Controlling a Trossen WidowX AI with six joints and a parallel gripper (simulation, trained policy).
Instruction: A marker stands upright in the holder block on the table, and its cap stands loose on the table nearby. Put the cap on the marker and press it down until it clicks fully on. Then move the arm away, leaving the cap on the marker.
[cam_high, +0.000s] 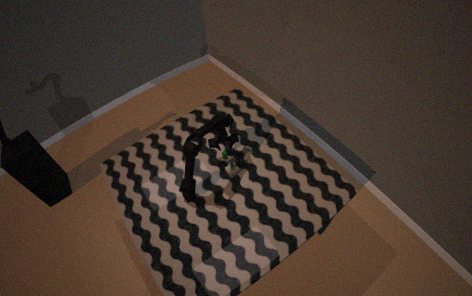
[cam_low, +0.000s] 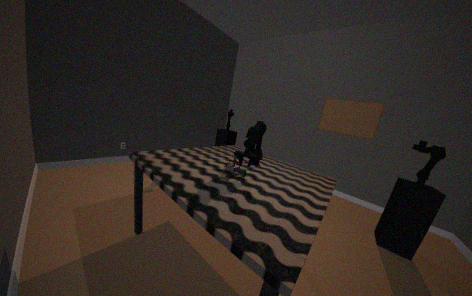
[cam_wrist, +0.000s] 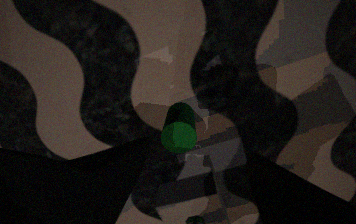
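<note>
The green marker cap lies 50 mm below my gripper tip and 10 mm behind it. Round my gripper tip: pale holder block: 120 mm to the right, 60 mm below, 40 mm behind.
</note>
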